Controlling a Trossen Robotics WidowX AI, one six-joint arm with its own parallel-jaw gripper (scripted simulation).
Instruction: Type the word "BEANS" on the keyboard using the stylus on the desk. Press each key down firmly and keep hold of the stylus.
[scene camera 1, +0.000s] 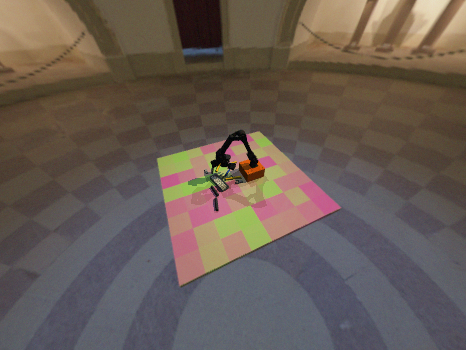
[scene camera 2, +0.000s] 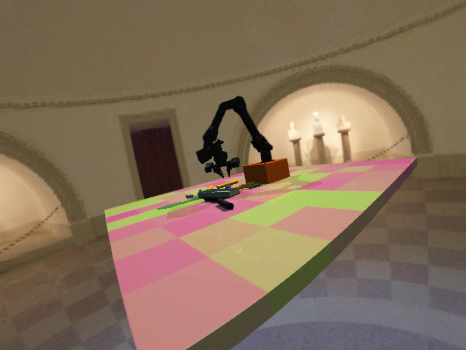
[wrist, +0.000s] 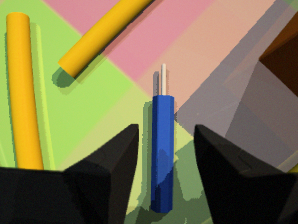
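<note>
Wrist view: the gripper (wrist: 166, 131) and a blue stylus (wrist: 162, 164) are both visible.
</note>
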